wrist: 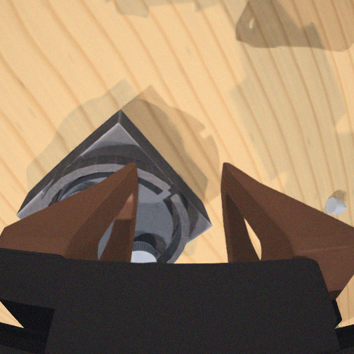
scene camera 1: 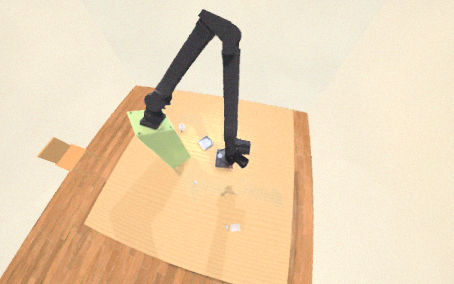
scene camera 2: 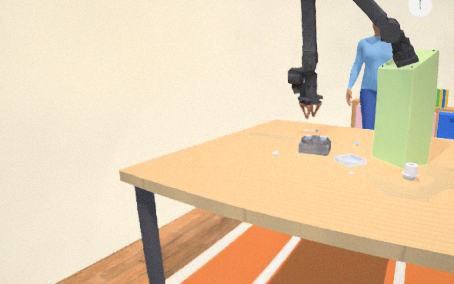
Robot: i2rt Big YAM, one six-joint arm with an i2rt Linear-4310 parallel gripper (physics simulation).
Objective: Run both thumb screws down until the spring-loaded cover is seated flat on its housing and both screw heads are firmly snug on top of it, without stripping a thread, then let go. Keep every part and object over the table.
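Frame: origin at the arm's base, x ahead, y left, z up, level; millimetres.
Seen in the pictures: gripper, fingertip midpoint: [scene camera 1: 230, 165] [scene camera 2: 309, 117]; arm's base, link origin: [scene camera 1: 153, 120] [scene camera 2: 405, 60].
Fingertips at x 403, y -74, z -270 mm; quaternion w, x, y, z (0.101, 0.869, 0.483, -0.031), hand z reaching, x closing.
Observation:
Pixels of each thing's top centre, then the offset from my fingertips to it. Level surfaces: height alone.
- dark square housing, top centre: [scene camera 2: 315, 138] [scene camera 1: 224, 156] dx -51, dy +84, dz -72 mm
- pale shallow tray, top centre: [scene camera 2: 350, 157] [scene camera 1: 205, 142] dx -218, dy +191, dz -108 mm
- white knob-like part, top centre: [scene camera 2: 411, 164] [scene camera 1: 181, 125] dx -439, dy +289, dz -78 mm
- table, surface height: dz -128 mm
The dark square housing [scene camera 1: 220, 164] [scene camera 2: 314, 147] [wrist: 109, 141] stands on the table. Its round grey cover [wrist: 156, 206] sits inside the raised ring; whether it is flat cannot be told. One thumb screw [wrist: 143, 255] shows its pale head and knurled edge low in the wrist view, partly hidden by the gripper body and beside the left finger. The other screw cannot be made out there. My gripper [scene camera 2: 309, 115] [wrist: 179, 174] is partly open and empty, above the housing. In the wrist view, the left finger overlaps the cover and the right finger is over wood beyond the housing's corner.
A pale shallow tray [scene camera 1: 205, 143] [scene camera 2: 350, 160] lies near the housing. A white knob-like part [scene camera 1: 182, 128] [scene camera 2: 410, 171] stands near the green pedestal [scene camera 1: 166, 147] [scene camera 2: 395, 115]. Small white pieces [scene camera 1: 235, 228] [scene camera 2: 275, 153] [wrist: 335, 205] lie on the table [scene camera 1: 260, 240] [scene camera 2: 225, 175].

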